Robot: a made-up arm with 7 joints.
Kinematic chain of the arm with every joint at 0, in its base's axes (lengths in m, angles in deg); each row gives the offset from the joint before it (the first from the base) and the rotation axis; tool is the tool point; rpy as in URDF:
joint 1: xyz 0 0 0.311 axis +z
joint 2: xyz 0 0 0 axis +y
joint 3: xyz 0 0 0.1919 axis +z
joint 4: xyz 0.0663 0 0 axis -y
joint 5: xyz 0.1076 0 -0.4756 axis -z
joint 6: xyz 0 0 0 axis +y
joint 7: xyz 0.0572 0 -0.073 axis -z
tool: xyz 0 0 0 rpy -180 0 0
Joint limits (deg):
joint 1: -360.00..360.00
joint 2: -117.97..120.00
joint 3: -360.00..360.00
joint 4: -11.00..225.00
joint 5: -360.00..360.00
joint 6: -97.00..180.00
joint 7: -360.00..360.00
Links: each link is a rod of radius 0.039 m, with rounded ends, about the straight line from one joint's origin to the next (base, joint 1, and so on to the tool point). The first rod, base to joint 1, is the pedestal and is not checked.
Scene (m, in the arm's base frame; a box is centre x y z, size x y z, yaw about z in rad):
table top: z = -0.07
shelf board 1: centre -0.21 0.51 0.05 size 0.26 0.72 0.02 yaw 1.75
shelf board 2: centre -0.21 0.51 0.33 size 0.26 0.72 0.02 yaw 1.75
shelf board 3: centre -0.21 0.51 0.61 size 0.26 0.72 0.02 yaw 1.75
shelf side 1: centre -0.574 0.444 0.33 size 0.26 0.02 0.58 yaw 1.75
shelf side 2: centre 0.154 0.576 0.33 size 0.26 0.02 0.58 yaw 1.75
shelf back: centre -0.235 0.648 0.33 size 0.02 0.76 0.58 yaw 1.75
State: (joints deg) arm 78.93 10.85 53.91 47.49 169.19 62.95 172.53
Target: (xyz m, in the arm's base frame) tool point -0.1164 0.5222 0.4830
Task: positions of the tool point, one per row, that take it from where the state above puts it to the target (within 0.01 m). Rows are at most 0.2 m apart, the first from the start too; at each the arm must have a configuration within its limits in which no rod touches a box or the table.
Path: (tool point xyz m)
1: -0.4429 0.2850 0.1574
2: -0.4535 0.1743 0.1592
3: -0.4372 0.0690 0.1696
4: -0.3954 -0.0269 0.1821
5: -0.3764 0.1141 0.2713
6: -0.2966 0.2212 0.3551
7: -0.1836 0.2730 0.4272
8: -0.0700 0.2661 0.4830
9: -0.0912 0.3126 0.5046
10: -0.1077 0.3653 0.5143
11: -0.1180 0.4202 0.5126
12: -0.1210 0.4735 0.5014
13: -0.1164 0.5222 0.4830

